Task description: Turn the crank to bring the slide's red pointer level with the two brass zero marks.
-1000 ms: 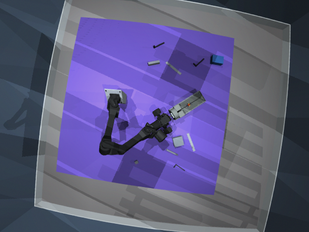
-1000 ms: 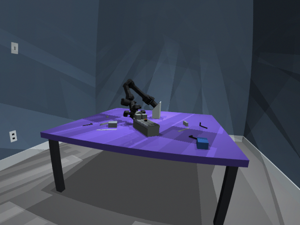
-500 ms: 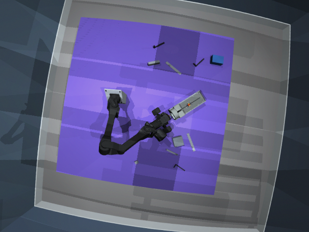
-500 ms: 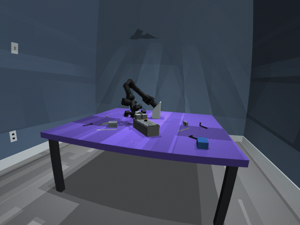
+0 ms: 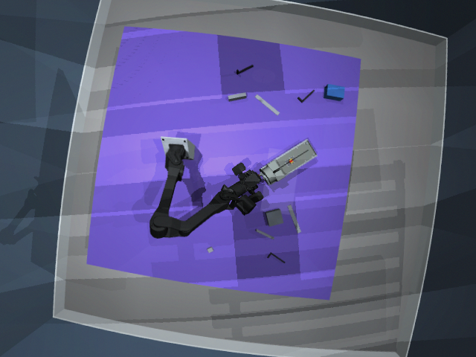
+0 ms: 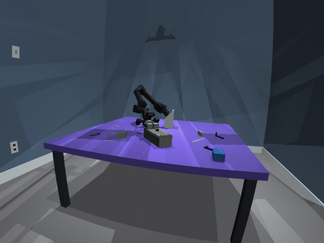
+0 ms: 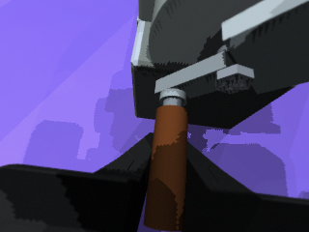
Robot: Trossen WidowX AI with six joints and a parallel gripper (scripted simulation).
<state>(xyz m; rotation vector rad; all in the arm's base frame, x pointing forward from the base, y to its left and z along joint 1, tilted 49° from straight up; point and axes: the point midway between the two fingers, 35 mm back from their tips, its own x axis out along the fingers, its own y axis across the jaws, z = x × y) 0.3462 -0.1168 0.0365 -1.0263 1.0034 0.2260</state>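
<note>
Right now my gripper tip is 30 mm below the brown crank handle, 10 mm to the left of it and 10 mm past it. From my gripper tip the other things lie so: dark block (390 mm to the left, 120 mm behind, 20 mm below); then red pointer (140 mm ahead, 80 mm to the left, 40 mm above); then grey block (190 mm to the right, 100 mm ahead, 20 mm below).
</note>
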